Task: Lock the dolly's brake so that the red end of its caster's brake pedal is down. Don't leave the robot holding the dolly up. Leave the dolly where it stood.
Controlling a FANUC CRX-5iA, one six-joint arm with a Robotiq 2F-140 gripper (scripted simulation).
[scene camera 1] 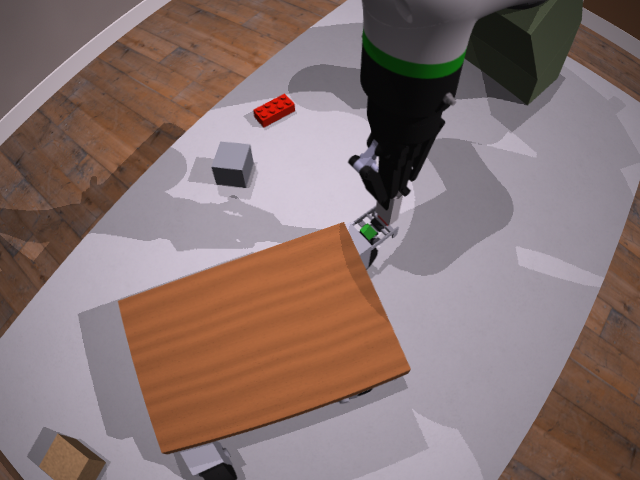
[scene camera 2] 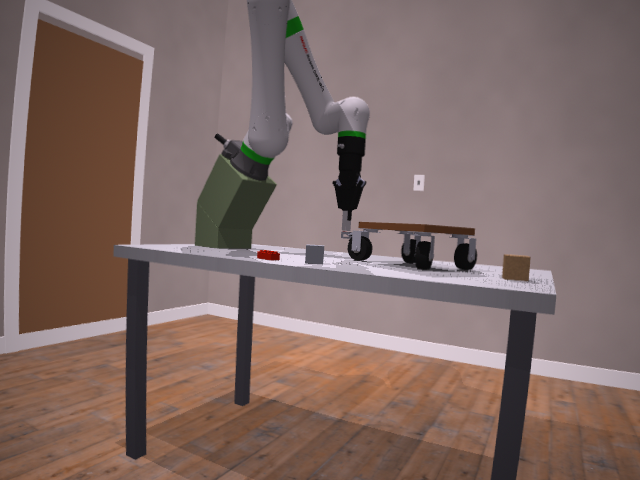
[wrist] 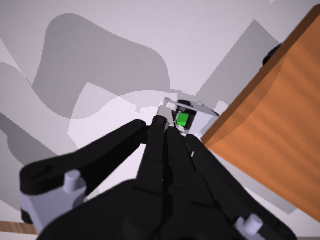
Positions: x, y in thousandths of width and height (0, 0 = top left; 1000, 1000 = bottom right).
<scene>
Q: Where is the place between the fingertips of my gripper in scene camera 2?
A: At 541, 480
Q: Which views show my gripper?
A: Scene camera 1, scene camera 2 and the wrist view: all of them.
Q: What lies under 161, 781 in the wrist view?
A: My gripper.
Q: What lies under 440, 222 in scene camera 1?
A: A red brick.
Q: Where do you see a grey cube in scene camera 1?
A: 363, 345
</scene>
